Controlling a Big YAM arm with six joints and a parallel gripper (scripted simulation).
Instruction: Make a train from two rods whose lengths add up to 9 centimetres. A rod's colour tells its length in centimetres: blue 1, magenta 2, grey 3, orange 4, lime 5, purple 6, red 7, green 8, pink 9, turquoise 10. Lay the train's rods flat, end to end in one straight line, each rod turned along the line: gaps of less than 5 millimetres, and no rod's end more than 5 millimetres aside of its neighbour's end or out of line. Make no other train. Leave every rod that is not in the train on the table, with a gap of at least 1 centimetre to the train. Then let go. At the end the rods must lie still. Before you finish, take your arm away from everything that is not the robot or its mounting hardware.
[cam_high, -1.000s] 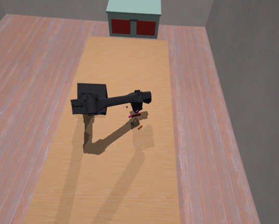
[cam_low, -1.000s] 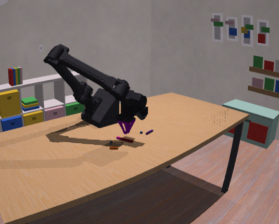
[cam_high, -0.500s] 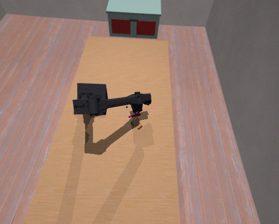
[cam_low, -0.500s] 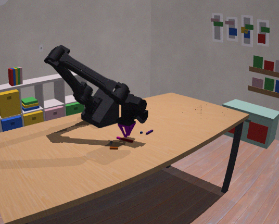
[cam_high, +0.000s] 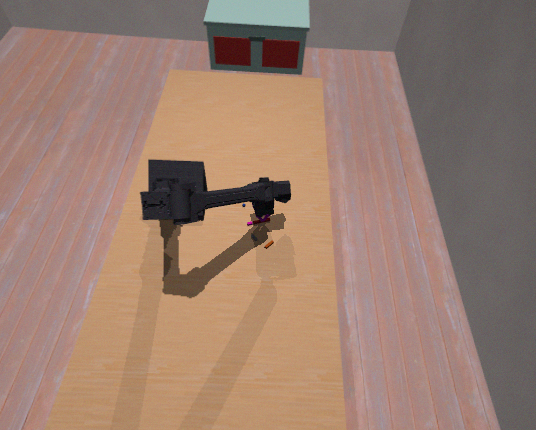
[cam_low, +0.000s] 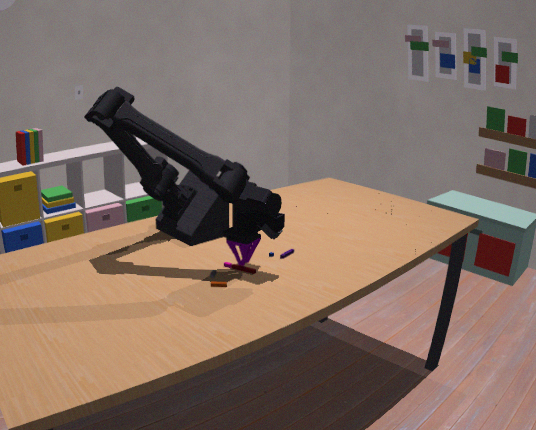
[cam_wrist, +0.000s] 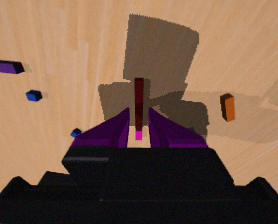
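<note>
The red rod is 2 cm below my hand. Also, from my hand: orange rod 11 cm to the right, 3 cm ahead, 2 cm below; then magenta rod 5 cm behind, 2 cm below, 1 cm to the right; then grey rod 8 cm to the right, 3 cm behind, 2 cm below.
</note>
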